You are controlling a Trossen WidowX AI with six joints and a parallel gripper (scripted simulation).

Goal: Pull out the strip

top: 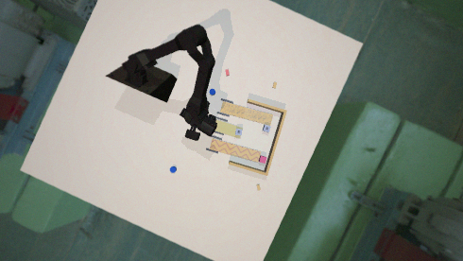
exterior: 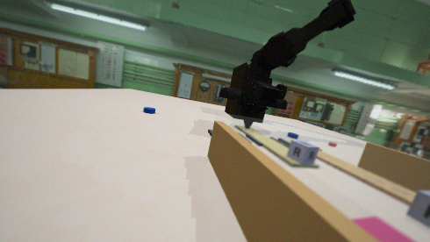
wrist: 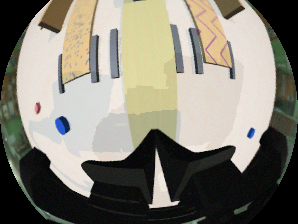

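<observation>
Right now my gripper tip is 9 cm short of the yellow strip and 2 cm to the right of it.
</observation>
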